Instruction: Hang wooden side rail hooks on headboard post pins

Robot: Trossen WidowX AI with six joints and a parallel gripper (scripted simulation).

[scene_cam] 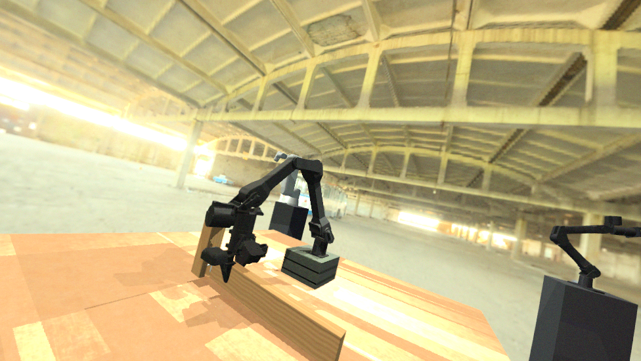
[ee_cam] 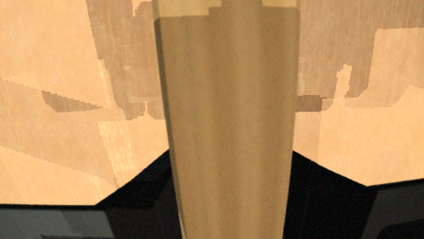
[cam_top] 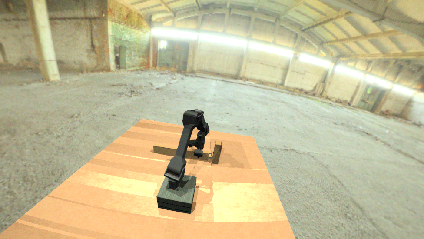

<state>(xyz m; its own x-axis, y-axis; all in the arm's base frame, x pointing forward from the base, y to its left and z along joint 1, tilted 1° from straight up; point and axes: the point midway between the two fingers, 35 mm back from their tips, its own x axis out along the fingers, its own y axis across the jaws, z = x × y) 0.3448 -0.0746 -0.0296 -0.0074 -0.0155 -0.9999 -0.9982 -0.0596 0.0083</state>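
Now: the upright headboard post 130 mm to the right of my gripper tip, 60 mm above it and 10 mm ahead of it.
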